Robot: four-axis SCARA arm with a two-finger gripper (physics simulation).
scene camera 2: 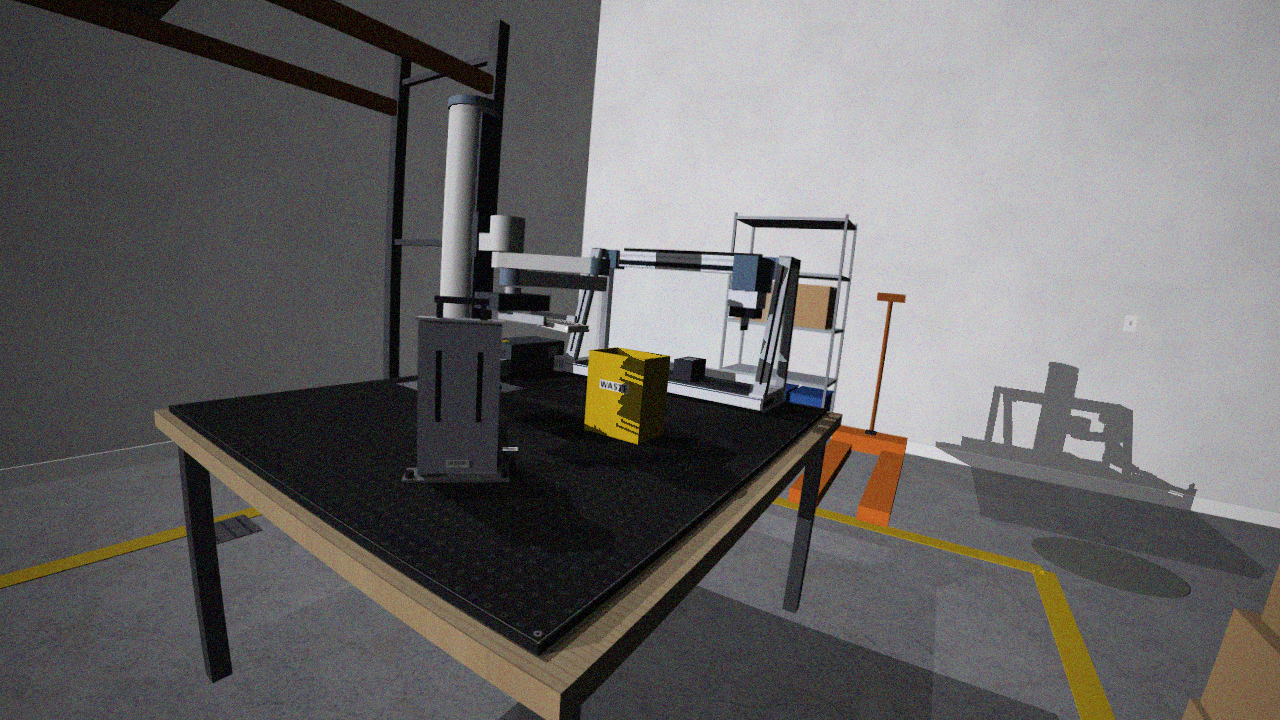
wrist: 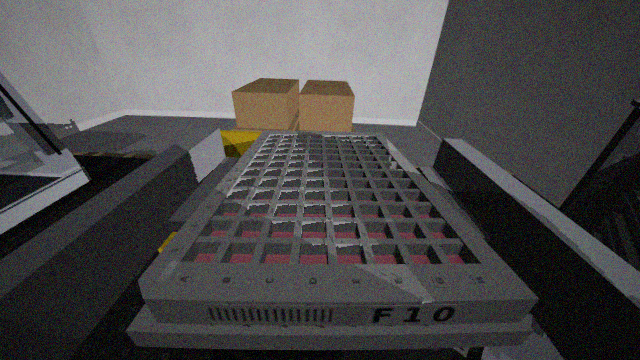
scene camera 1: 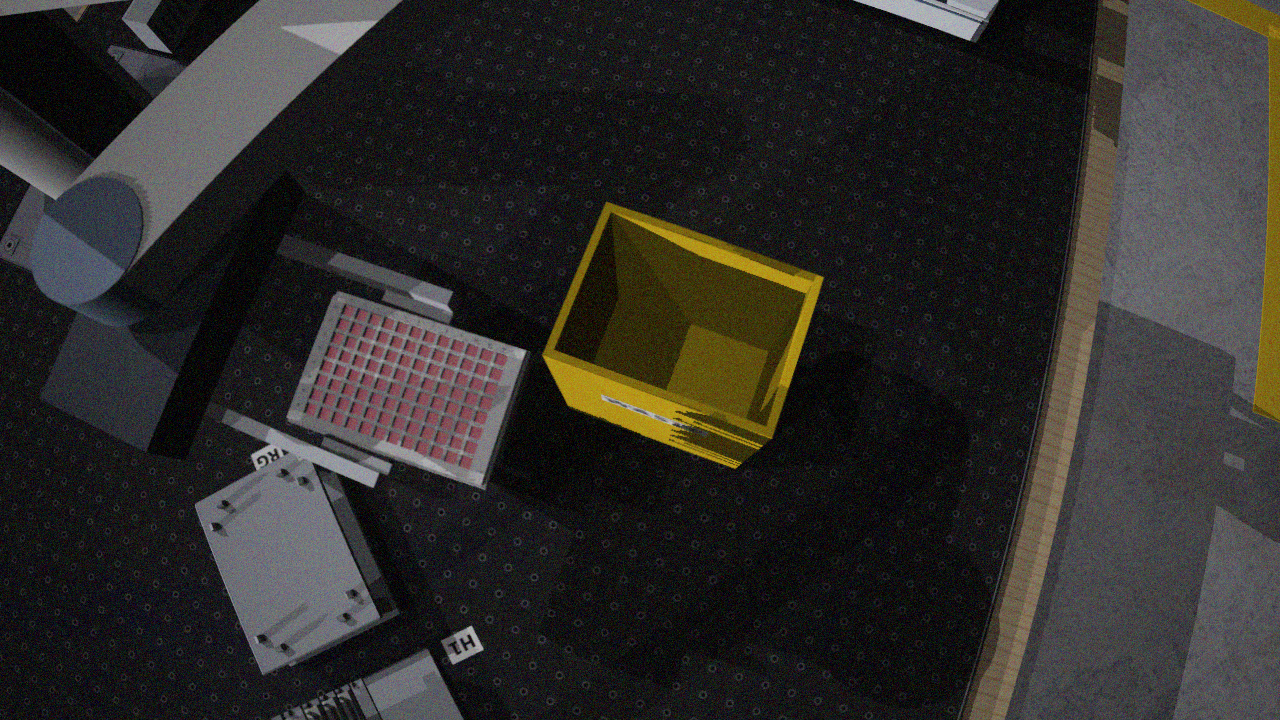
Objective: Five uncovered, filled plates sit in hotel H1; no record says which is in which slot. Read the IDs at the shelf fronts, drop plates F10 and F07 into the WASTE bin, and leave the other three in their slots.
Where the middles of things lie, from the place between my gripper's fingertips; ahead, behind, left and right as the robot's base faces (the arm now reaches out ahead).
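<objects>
The plate F10 (scene camera 1: 430, 395) is 10 mm below my hand and 10 mm behind it. Then there is the H1 label (scene camera 1: 465, 643), which I find 270 mm below my hand, 180 mm to the right of it and 30 mm ahead of it.
</objects>
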